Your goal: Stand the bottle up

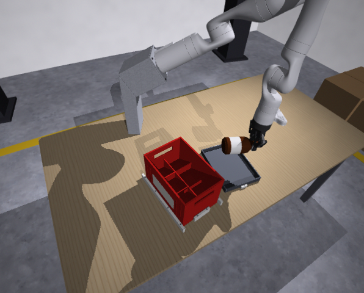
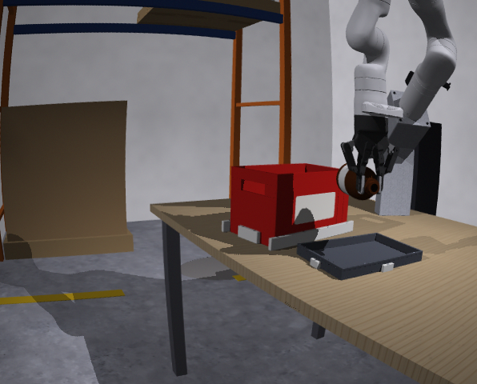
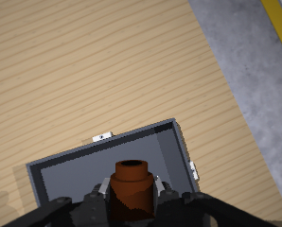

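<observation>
The brown bottle lies 50 mm to the right of my hand and 10 mm behind it. From my hand the other things lie so: dark grey tray: 170 mm below, 50 mm to the right, 40 mm behind; then red crate: 330 mm to the right, 100 mm below, 20 mm ahead.
</observation>
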